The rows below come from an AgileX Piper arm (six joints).
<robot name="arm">
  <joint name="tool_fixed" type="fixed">
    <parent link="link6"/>
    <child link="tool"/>
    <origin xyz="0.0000 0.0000 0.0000" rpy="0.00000 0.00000 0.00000"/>
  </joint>
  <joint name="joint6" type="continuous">
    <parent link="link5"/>
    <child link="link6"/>
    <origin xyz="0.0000 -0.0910 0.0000" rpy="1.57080 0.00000 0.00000"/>
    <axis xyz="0 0 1"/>
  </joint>
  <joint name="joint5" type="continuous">
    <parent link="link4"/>
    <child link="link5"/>
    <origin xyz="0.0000 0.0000 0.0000" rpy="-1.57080 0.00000 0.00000"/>
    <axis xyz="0 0 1"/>
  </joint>
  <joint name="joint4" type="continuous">
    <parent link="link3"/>
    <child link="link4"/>
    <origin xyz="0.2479 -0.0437 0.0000" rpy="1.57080 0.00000 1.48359"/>
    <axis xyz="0 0 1"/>
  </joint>
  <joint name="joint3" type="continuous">
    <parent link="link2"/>
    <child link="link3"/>
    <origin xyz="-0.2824 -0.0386 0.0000" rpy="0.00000 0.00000 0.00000"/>
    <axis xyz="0 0 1"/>
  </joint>
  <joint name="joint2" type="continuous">
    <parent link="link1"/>
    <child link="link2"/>
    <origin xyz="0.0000 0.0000 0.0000" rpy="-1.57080 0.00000 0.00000"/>
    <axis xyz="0 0 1"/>
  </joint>
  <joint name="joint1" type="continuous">
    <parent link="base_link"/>
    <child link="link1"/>
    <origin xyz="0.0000 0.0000 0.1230" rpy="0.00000 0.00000 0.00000"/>
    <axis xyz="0 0 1"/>
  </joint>
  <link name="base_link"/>
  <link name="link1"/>
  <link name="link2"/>
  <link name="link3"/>
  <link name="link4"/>
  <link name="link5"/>
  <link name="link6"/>
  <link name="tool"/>
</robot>
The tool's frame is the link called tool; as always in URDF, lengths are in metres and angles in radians. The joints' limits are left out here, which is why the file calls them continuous.
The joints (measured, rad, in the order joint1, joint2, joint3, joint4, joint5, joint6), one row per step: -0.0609, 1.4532, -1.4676, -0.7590, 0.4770, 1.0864; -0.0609, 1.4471, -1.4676, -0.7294, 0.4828, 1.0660; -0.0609, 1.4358, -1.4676, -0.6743, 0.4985, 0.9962; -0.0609, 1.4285, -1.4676, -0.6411, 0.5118, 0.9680; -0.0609, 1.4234, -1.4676, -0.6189, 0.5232, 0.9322; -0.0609, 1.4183, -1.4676, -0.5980, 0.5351, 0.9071; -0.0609, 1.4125, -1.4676, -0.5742, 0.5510, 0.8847; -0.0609, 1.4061, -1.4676, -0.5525, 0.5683, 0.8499; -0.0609, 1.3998, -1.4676, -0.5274, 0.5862, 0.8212; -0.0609, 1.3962, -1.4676, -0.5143, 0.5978, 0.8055
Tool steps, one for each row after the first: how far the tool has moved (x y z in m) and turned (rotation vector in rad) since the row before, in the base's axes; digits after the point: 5 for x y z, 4 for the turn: -0.00197, 0.00072, 0.00084, 0.0114, 0.0039, 0.0042; -0.00384, 0.00123, 0.00120, -0.0068, 0.0224, 0.0142; -0.00262, 0.00067, 0.00061, 0.0088, 0.0111, 0.0037; -0.00192, 0.00039, 0.00029, -0.0089, 0.0151, 0.0064; -0.00195, 0.00037, 0.00028, -0.0005, 0.0120, 0.0035; -0.00231, 0.00039, 0.00013, 0.0053, 0.0136, 0.0015; -0.00257, 0.00033, 0.00026, -0.0075, 0.0186, 0.0052; -0.00256, 0.00052, 0.00007, 0.0014, 0.0170, 0.0043; -0.00153, 0.00023, -0.00003, 0.0004, 0.0108, 0.0018
